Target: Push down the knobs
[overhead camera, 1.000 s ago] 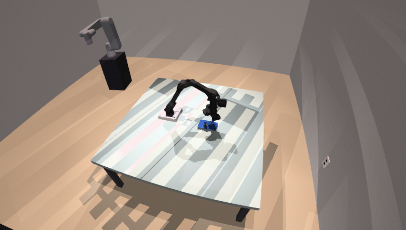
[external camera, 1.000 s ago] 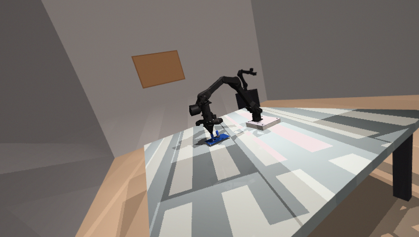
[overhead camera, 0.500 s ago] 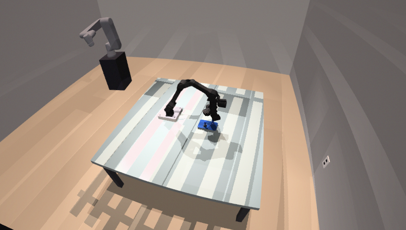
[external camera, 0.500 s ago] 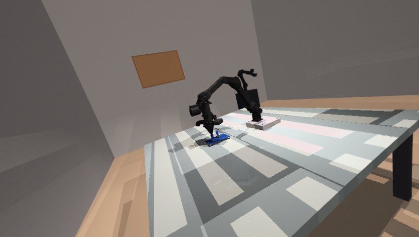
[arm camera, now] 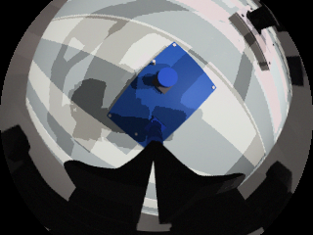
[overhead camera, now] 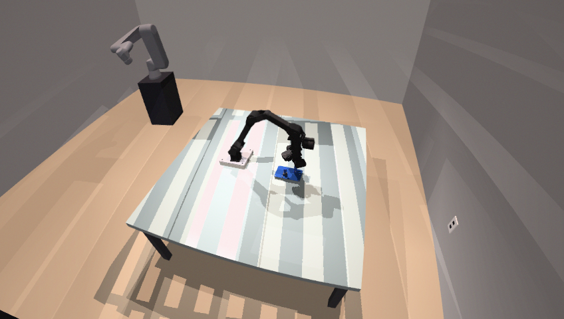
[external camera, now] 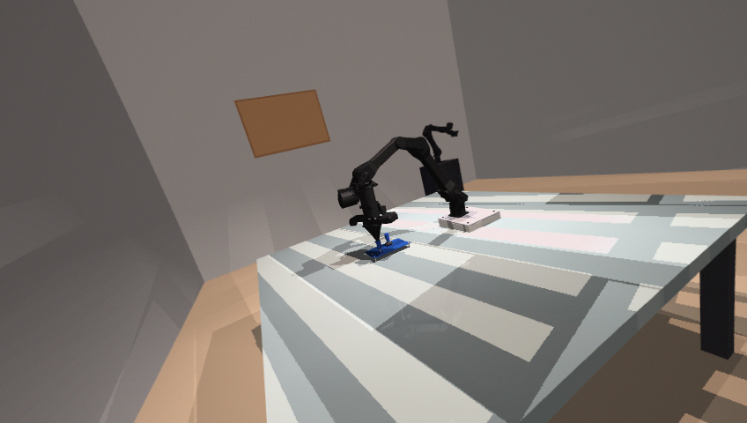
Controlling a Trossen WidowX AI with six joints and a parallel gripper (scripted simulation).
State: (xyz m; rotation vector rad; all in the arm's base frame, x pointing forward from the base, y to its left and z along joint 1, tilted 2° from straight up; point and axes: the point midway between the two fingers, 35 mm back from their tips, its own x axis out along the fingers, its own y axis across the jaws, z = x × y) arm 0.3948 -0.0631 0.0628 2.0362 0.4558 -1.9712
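The blue knob is 20 mm below my gripper tip.
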